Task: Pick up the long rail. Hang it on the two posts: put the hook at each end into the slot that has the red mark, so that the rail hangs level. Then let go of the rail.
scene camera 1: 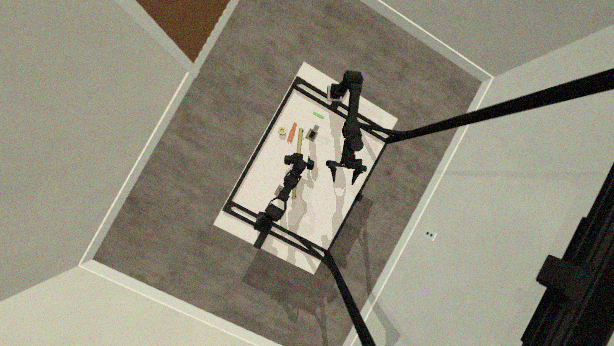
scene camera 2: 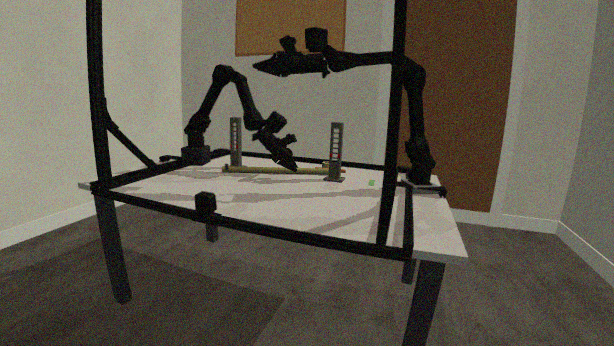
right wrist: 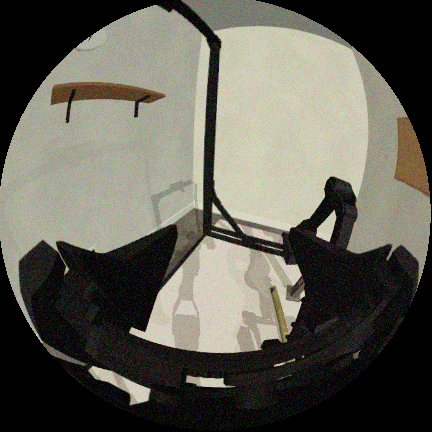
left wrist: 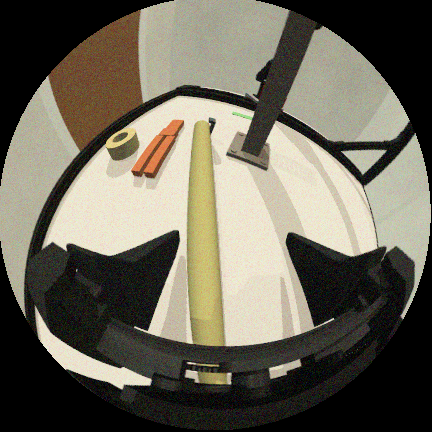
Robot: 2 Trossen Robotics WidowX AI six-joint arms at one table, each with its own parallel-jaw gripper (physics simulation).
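Frame: origin at the left arm's base, x ahead, y left, z up, level; millimetres.
Seen in the pictures: left gripper, between the fingertips: [scene camera 1: 302,154] [scene camera 2: 297,170] [left wrist: 234,237]; right gripper, between the fingertips: [scene camera 1: 343,183] [scene camera 2: 255,67] [right wrist: 235,231]; left arm's base, origin of its link: [scene camera 2: 195,146]; right arm's base, origin of its link: [scene camera 1: 335,93] [scene camera 2: 419,182].
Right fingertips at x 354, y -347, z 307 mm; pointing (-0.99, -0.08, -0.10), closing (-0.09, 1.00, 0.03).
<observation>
Pixels of each thing's top centre, then the offset from my right fingertips to it. "pt": a spot on its surface instead.
- long yellow rail, centre of its top: [left wrist: 211,332] [right wrist: 289,343] [scene camera 2: 281,164] [scene camera 1: 297,163] dy +222, dx +56, dz -345 mm
- dark hook, a spot on its surface: [left wrist: 212,122] pt dy +233, dx +264, dz -349 mm
- post, a spot on its surface: [left wrist: 275,85] pt dy +178, dx +246, dz -275 mm
- orange two-pronged object, centre of its top: [left wrist: 162,137] [scene camera 1: 292,132] dy +299, dx +251, dz -371 mm
- yellow tape roll, centre of its top: [left wrist: 119,136] [scene camera 1: 282,130] dy +364, dx +243, dz -358 mm
- green strip, centre of its top: [left wrist: 248,116] [scene camera 2: 371,182] [scene camera 1: 318,115] dy +152, dx +403, dz -382 mm
The long yellow rail [scene camera 1: 300,140] [scene camera 2: 255,169] [left wrist: 202,225] [right wrist: 279,312] lies on the table. A dark hook [left wrist: 212,122] shows at its far end in the left wrist view. Two grey slotted posts [scene camera 2: 235,135] [scene camera 2: 336,140] stand upright in scene camera 2, each with red marks low down. One post [left wrist: 275,85] rises right of the rail in the left wrist view. My left gripper [scene camera 2: 295,169] [left wrist: 234,237] is open low over the rail, which runs between its fingers, nearer the left finger in the left wrist view. My right gripper [scene camera 1: 344,182] [scene camera 2: 254,65] [right wrist: 235,231] is open, empty and high above the table.
An orange two-pronged object [scene camera 1: 292,133] [left wrist: 159,150] and a yellow tape roll [scene camera 1: 282,131] [left wrist: 122,145] lie left of the rail in the left wrist view. A green strip [scene camera 1: 318,115] [scene camera 2: 371,183] [left wrist: 242,115] lies beyond the post there. A black frame [scene camera 2: 300,233] borders the table.
</observation>
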